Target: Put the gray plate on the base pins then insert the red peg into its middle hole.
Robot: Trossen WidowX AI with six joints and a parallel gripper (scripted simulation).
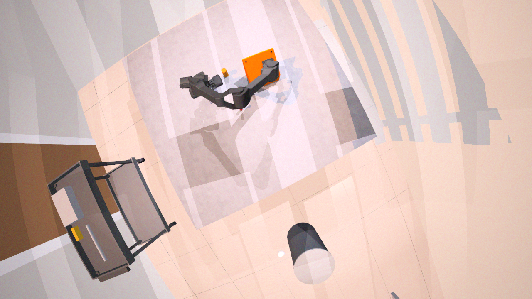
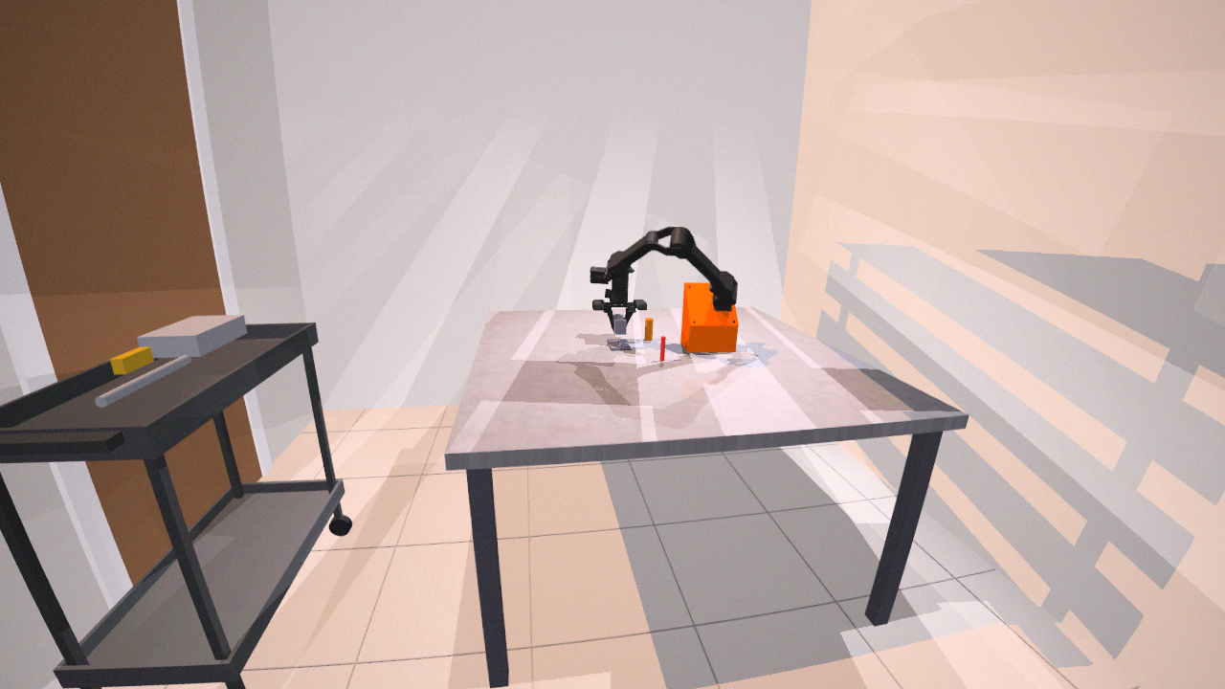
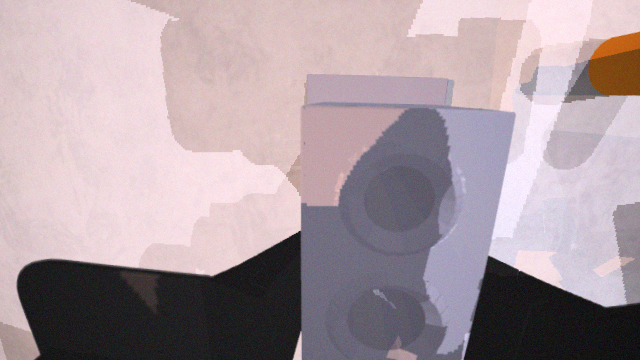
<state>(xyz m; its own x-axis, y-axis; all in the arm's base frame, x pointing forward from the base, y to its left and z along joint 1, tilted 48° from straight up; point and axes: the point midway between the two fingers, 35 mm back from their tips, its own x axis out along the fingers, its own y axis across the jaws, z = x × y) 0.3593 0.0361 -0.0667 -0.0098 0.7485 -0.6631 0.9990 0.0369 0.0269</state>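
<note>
Now: the gray base 50 mm below my gripper tip. Round my gripper tip: orange cylinder (120 mm behind, 80 mm to the right, 20 mm below); then gray plate (30 mm above); then red peg (130 mm behind, 170 mm to the left, 20 mm below).
</note>
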